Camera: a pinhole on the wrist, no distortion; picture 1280 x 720 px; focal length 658.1 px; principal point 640.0 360.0 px. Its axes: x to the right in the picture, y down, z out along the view. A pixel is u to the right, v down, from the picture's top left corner.
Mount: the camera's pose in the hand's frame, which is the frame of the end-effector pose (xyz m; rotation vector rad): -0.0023 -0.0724 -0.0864 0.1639 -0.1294 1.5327
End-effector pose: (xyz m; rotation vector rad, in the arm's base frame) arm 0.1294 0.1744 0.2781 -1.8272 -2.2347 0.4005
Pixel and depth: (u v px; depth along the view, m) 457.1 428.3 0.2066
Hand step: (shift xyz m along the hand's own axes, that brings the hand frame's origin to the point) -0.0218 -0.1667 0.1064
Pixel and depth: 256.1 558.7 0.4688
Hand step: -0.1444 -0.4242 0.3267
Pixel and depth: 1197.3 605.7 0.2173
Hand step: -0.0728 0.0702 0.1633
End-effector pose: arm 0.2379 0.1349 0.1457 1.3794 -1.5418 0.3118
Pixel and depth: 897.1 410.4 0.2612
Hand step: -0.0138 -0.0204 0.1896
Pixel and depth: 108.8 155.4 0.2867
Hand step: 0.0841 -0.3559 0.1499
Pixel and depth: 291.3 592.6 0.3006
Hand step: -0.1084 -0.2817 0.1819
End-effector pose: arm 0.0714 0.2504 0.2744 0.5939 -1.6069 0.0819
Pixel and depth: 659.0 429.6 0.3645
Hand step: -0.0336 -0.1290 0.2745
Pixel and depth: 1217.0 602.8 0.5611
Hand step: -0.1814 0.3122 0.5615
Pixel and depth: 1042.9 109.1 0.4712
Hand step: 0.1961 0.1173 0.4256
